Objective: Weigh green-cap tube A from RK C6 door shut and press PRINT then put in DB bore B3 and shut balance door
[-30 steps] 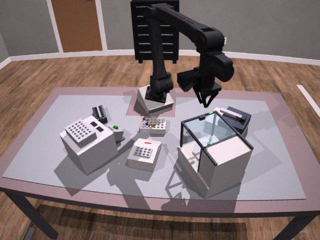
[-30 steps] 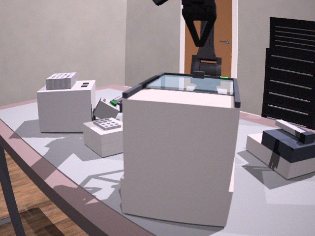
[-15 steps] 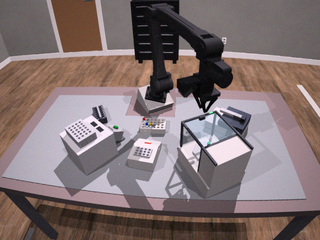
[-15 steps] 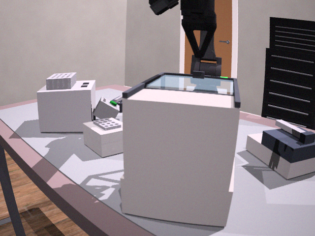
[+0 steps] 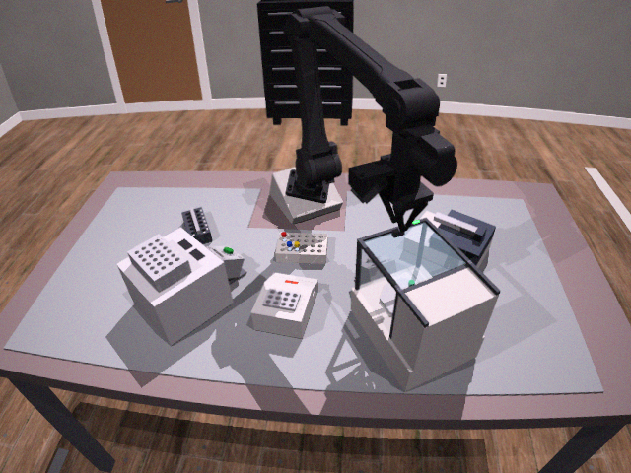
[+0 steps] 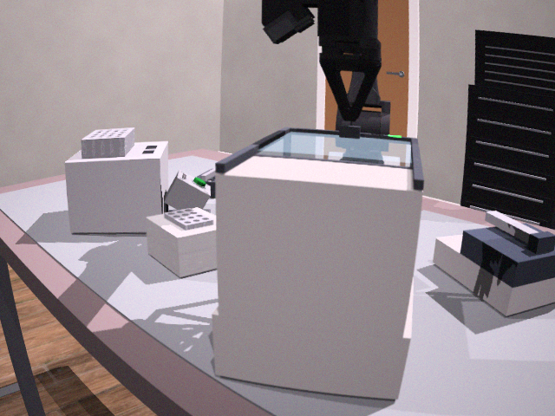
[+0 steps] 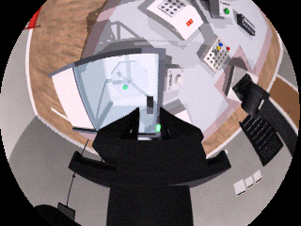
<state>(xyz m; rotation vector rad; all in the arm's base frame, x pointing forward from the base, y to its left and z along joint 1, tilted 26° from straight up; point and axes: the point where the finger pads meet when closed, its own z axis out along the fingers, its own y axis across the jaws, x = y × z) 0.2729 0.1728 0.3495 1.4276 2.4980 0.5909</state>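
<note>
Right now my hand is 20 mm short of the glass door pane, 10 mm to the right of it and 30 mm above it. From my hand the other things lie so: dry block (50 mm ahead, 230 mm to the right, 210 mm below); then spectrophotometer (210 mm behind, 150 mm to the left, 170 mm below); then tube rack RK (150 mm behind, 230 mm to the right, 220 mm below).
</note>
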